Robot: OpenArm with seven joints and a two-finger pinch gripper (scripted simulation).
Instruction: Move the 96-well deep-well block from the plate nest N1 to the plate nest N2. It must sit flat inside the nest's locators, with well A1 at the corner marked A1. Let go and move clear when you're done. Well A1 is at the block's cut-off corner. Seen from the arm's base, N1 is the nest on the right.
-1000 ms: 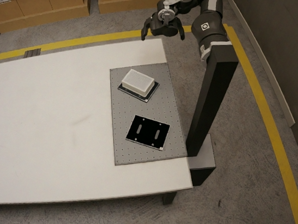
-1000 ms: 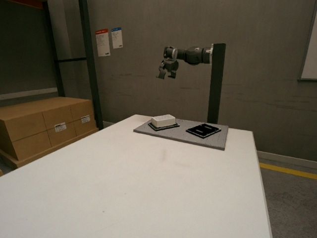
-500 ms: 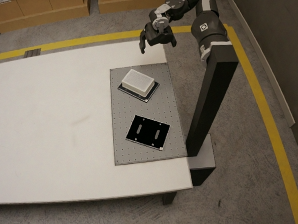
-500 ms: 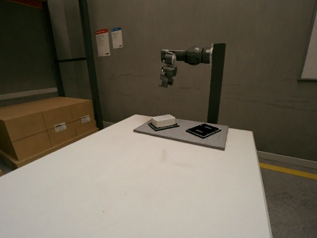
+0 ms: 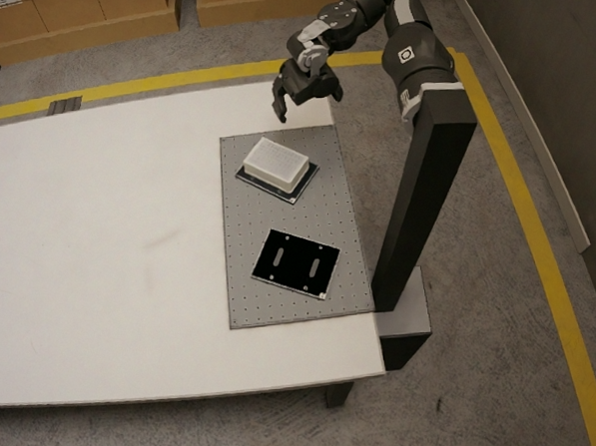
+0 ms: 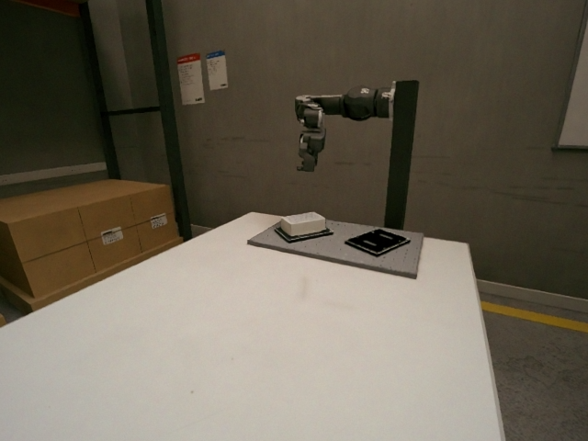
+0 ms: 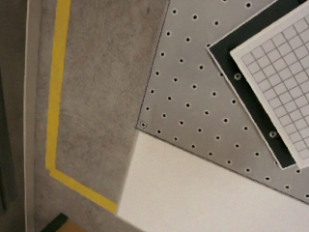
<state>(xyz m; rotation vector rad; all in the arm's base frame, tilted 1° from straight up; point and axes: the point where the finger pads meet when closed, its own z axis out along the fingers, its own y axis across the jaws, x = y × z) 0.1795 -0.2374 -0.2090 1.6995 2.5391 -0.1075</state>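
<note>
My hand is 170 mm above the white deep-well block, 70 mm short of it and 20 mm to the right of it. Round my hand: nest 270 mm to the left, 200 mm below, 40 mm ahead.
</note>
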